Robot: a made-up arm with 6 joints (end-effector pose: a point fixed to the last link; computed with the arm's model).
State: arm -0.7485 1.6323 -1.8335 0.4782 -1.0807 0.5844
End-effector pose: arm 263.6 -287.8 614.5 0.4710 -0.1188 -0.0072
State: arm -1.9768 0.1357 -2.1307 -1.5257 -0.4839 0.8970
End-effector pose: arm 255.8 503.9 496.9 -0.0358 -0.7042 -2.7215
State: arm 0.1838 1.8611 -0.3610 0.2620 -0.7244 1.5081
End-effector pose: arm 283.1 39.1 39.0 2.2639 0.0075 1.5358
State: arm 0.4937 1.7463 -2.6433 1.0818 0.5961 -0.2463
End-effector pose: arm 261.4 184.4 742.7 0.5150 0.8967 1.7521
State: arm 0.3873 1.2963 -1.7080 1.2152 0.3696 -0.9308
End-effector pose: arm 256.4 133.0 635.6 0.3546 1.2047 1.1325
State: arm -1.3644 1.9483 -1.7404 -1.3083 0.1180 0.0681
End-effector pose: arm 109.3 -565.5 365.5 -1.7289 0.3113 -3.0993
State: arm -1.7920 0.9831 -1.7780 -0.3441 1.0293 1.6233
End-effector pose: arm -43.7 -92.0 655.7 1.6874 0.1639 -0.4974
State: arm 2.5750 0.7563 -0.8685 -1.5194 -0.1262 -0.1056
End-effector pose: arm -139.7 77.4 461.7 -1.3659 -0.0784 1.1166
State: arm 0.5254 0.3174 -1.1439 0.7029 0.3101 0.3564
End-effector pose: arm -85.4 -31.8 551.5 0.7833 0.5289 1.8792
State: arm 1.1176 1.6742 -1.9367 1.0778 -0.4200 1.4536
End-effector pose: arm 217.5 383.0 599.1 0.6312 -0.9121 3.0871
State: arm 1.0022 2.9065 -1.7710 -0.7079 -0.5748 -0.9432
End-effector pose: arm 301.9 523.3 -195.4 -2.1318 0.2022 -0.2670
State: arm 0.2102 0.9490 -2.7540 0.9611 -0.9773 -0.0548
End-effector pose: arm -326.6 -123.6 718.6 -0.5041 -1.1210 1.5854
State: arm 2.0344 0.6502 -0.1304 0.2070 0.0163 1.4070
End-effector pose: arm -53.8 106.9 186.0 2.0197 -0.0404 -2.6937
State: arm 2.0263 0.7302 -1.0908 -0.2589 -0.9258 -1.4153
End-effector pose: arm -41.1 47.7 587.6 -0.2175 -0.2018 0.4974
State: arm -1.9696 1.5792 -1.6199 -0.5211 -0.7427 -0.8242
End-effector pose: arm -138.4 -395.7 552.0 -0.8289 0.0093 -3.0576
